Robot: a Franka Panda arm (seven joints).
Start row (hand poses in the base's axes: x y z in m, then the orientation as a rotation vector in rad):
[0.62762, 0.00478, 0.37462, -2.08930, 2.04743, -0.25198]
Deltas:
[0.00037, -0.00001, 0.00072, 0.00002, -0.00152, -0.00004]
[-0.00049, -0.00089, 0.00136, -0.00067, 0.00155, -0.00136]
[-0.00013, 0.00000, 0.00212, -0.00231, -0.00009, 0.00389]
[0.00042, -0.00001, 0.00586, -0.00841, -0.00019, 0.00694]
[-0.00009, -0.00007, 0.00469, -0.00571, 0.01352, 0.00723]
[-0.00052, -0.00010, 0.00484, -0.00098, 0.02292, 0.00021]
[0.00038, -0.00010, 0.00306, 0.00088, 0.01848, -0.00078]
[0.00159, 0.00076, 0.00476, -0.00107, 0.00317, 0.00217]
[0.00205, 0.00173, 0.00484, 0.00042, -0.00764, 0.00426]
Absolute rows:
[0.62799, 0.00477, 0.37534, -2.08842, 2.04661, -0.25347]
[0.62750, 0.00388, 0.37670, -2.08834, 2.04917, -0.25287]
[0.62737, 0.00388, 0.37882, -2.09341, 2.04553, -0.25483]
[0.62779, 0.00387, 0.38468, -2.10492, 2.04024, -0.26299]
[0.62770, 0.00380, 0.38937, -2.12274, 2.04139, -0.25446]
[0.62718, 0.00370, 0.39421, -2.13618, 2.05397, -0.23221]
[0.62756, 0.00360, 0.39727, -2.14503, 2.06456, -0.21242]
[0.62915, 0.00436, 0.40203, -2.14951, 2.06420, -0.21004]
[0.63120, 0.00609, 0.40687, -2.14930, 2.05519, -0.21695]

